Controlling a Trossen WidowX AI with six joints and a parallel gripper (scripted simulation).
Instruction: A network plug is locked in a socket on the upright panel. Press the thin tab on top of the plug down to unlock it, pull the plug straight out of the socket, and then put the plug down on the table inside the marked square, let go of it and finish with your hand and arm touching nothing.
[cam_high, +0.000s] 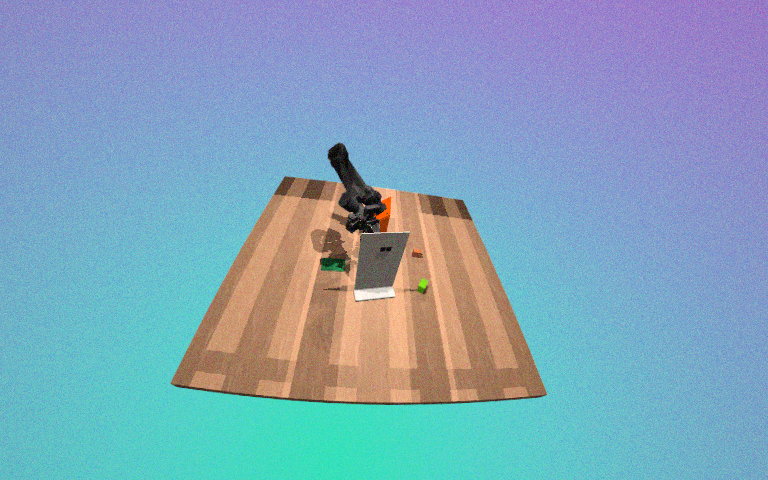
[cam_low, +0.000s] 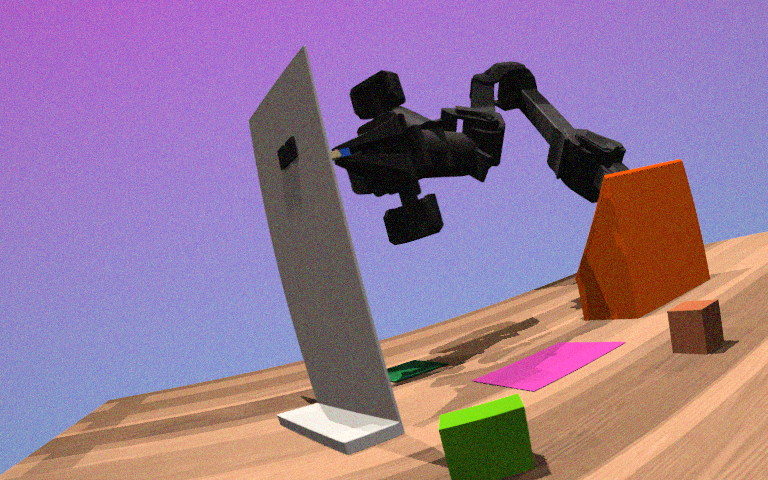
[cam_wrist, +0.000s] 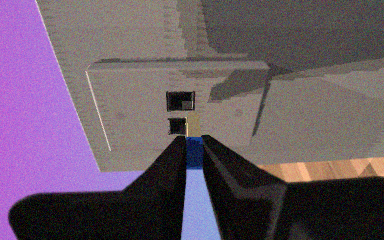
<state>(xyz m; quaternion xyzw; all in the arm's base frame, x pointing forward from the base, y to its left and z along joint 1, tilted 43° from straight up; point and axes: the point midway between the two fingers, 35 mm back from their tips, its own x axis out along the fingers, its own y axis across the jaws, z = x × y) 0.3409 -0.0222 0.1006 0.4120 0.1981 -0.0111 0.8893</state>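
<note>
My gripper tip is 13 cm past the magenta square, 8 cm to the right of it and 25 cm above it. From my gripper tip the other things lie so: flat green patch: 9 cm behind, 17 cm to the right, 25 cm below; grey panel: 6 cm ahead, 1 cm to the left, 10 cm below; network plug: right at my gripper tip.
</note>
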